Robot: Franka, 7 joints.
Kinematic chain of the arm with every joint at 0, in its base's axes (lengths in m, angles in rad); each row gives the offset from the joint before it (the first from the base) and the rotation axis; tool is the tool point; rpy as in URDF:
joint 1: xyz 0 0 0.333 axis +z
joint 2: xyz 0 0 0 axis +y
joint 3: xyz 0 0 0.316 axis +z
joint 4: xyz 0.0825 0 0 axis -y
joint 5: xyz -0.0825 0 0.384 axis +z
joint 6: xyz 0 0 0 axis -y
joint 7: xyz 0.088 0 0 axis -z
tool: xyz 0 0 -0.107 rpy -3.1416 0 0
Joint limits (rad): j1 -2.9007..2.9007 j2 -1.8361..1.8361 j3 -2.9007..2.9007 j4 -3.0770..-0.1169 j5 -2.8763..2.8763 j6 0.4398..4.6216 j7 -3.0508..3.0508
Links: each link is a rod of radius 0.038 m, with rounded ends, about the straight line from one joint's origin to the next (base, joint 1, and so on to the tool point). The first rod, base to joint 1, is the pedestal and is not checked.
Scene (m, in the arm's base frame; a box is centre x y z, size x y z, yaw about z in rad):
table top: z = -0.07
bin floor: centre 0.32 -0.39 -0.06 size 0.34 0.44 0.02 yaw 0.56
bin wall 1: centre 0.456 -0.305 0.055 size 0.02 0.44 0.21 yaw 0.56
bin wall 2: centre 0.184 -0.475 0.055 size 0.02 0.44 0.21 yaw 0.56
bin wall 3: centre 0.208 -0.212 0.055 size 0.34 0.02 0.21 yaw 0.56
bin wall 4: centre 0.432 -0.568 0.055 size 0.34 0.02 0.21 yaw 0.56
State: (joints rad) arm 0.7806 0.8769 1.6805 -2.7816 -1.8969 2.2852 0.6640
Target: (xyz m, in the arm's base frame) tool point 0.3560 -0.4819 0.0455
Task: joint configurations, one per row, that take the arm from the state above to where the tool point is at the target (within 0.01 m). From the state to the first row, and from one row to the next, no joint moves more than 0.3 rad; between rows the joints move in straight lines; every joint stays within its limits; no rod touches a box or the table.
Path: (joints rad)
1: 0.5433 0.6898 1.4224 -2.7704 -1.8569 2.0819 0.8465
2: 0.3061 0.5027 1.1643 -2.7592 -1.8170 1.8787 1.0290
3: 0.0182 0.4604 0.8802 -2.5890 -1.8390 1.8829 0.9377
4: -0.2697 0.4180 0.5961 -2.4189 -1.8610 1.8871 0.8465
5: -0.5575 0.3757 0.3119 -2.2487 -1.8830 1.8914 0.7552
6: -0.8454 0.3333 0.0278 -2.0785 -1.9050 1.8956 0.6640
7: -0.8550 0.6084 0.0266 -1.9627 -1.9338 1.9428 0.6640
8: -0.8645 0.8836 0.0255 -1.8470 -1.9626 1.9901 0.6640

